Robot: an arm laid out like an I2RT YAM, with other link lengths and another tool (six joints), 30 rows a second.
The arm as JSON. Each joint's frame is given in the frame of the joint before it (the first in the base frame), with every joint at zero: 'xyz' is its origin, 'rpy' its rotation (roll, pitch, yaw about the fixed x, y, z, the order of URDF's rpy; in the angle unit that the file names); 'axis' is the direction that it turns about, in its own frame. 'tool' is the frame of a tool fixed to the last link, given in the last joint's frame.
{
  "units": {
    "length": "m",
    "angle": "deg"
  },
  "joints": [
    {
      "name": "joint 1",
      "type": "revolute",
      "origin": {
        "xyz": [
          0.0,
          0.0,
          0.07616
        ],
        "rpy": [
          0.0,
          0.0,
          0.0
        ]
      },
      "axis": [
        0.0,
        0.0,
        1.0
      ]
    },
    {
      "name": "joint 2",
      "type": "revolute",
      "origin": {
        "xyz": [
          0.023,
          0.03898,
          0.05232
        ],
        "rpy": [
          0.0,
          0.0,
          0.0
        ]
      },
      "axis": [
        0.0,
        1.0,
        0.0
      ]
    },
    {
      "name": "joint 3",
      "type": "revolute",
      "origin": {
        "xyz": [
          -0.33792,
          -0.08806,
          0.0
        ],
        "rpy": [
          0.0,
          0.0,
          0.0
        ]
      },
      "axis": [
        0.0,
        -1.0,
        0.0
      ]
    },
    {
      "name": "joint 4",
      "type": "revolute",
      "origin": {
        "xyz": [
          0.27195,
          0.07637,
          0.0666
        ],
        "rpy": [
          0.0,
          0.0,
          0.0
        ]
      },
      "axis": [
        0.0,
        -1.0,
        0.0
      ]
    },
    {
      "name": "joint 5",
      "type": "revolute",
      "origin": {
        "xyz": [
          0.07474,
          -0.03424,
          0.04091
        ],
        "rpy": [
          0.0,
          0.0,
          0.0
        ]
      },
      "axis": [
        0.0,
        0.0,
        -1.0
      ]
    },
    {
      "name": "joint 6",
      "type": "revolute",
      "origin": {
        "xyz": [
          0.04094,
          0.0,
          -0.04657
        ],
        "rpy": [
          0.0,
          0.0,
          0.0
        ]
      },
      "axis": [
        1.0,
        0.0,
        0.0
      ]
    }
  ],
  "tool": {
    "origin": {
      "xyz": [
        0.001,
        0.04,
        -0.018
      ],
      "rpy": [
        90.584,
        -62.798,
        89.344
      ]
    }
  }
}
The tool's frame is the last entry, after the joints.
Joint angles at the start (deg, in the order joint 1, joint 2, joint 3, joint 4, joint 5, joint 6): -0.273 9.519 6.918 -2.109 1.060 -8.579
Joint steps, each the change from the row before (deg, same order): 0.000 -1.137 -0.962 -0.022 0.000 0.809; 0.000 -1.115 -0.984 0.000 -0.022 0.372; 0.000 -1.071 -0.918 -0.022 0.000 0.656; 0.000 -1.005 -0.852 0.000 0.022 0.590; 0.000 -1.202 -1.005 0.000 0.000 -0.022; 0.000 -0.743 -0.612 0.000 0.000 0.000; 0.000 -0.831 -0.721 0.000 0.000 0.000; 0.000 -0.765 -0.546 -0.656 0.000 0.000; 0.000 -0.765 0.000 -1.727 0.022 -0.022; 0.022 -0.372 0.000 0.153 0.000 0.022; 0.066 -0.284 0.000 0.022 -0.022 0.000; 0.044 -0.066 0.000 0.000 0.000 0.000
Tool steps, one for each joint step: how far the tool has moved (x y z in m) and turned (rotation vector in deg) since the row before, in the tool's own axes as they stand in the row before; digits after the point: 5 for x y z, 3 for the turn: -0.00390 -0.00320 -0.00063 -0.084 0.125 0.812; -0.00437 -0.00325 -0.00048 -0.055 0.120 0.375; -0.00389 -0.00299 -0.00038 -0.070 0.108 0.659; -0.00362 -0.00269 -0.00024 -0.100 0.115 0.593; -0.00483 -0.00316 -0.00020 -0.108 0.165 -0.018; -0.00292 -0.00192 -0.00007 -0.072 0.109 0.003; -0.00347 -0.00229 0.00001 -0.060 0.092 0.002; -0.00366 -0.00240 -0.00036 0.240 -0.365 -0.009; -0.00247 -0.00156 -0.00132 0.511 -0.815 -0.043; 0.00054 0.00032 -0.00017 -0.270 0.450 0.031; 0.00028 0.00007 -0.00022 -0.095 0.304 0.001; 0.00007 -0.00002 -0.00007 0.000 0.079 -0.002
